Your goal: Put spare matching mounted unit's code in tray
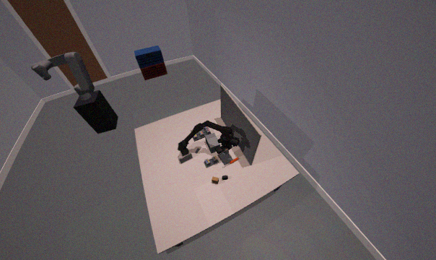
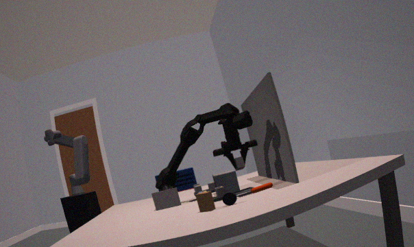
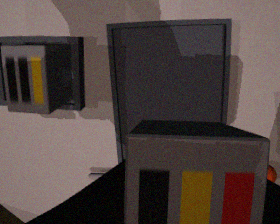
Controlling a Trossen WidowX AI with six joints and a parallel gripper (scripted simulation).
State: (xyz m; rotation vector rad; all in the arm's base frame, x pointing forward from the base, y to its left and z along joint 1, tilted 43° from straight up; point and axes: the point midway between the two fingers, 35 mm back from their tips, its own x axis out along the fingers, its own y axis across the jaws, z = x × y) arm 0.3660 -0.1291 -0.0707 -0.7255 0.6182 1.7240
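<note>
My gripper tip is now 110 mm above the dark grey tray. Round my gripper tip: mounted unit: 190 mm to the left, 70 mm behind, 60 mm below; grey upright panel: 190 mm to the left, 180 mm ahead, 110 mm above.
</note>
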